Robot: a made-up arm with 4 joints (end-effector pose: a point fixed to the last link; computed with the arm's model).
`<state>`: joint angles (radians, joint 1 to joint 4).
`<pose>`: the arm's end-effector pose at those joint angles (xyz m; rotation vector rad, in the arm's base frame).
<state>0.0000 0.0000 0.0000 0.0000</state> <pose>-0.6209 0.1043 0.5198 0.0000 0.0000 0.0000</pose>
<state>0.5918 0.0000 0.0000 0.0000</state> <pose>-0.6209 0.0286 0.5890 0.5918 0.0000 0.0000</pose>
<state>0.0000 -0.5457 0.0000 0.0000</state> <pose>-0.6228 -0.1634 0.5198 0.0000 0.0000 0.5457</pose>
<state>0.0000 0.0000 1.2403 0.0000</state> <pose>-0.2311 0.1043 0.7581 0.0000 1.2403 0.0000</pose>
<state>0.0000 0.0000 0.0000 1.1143</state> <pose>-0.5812 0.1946 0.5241 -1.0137 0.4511 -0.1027</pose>
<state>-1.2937 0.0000 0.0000 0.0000</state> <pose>-0.6209 0.0805 0.3091 -1.2937 0.0000 0.0000</pose>
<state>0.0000 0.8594 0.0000 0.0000</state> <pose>-0.3513 0.4183 0.5198 0.0000 0.0000 -0.8594</pose>
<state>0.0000 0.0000 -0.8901 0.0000</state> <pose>-0.6063 0.1043 0.1816 0.0000 -0.8901 0.0000</pose>
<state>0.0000 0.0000 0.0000 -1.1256</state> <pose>-0.6293 0.0648 0.4286 1.0240 -0.4557 0.1038</pose>
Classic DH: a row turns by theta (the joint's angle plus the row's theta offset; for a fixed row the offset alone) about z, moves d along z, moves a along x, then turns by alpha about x. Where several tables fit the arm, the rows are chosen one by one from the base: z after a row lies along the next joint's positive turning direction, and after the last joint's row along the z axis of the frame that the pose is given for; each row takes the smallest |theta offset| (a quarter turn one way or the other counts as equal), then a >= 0, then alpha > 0; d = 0 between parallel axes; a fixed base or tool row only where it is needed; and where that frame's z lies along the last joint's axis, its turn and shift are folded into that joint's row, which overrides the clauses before.
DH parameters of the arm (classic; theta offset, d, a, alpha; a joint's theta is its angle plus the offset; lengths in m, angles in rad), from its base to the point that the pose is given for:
base (fixed): -1.5708 0.4302 0.0471 -1.5708
joint 1: 0 -0.1435 -0.0142 -1.5708
joint 2: 1.5708 0.0642 0.1156 -1.5708
joint 3: 1.4698 0.0389 0.1103 1.154
joint 4: -1.5298 0.3619 0.0528 -1.6631
tool (fixed): 1.9895 0.0774 0 0

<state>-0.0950 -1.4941 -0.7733 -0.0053</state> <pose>-0.3168 -0.5204 0.2672 0.5053 -0.5495 1.4363</pose>
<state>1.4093 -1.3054 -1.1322 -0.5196</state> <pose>-0.3466 0.2468 0.0539 2.1986 -1.9842 0.6064</pose>
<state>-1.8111 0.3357 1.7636 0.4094</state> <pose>0.0224 0.1593 0.2395 -1.1558 1.3767 -1.6059</pose>
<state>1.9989 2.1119 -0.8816 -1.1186</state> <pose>0.1461 0.1073 0.8378 0.7435 0.1117 -1.8737</pose>
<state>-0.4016 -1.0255 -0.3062 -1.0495</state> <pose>-0.4809 -0.4165 0.4679 0.8854 0.0653 1.1090</pose>
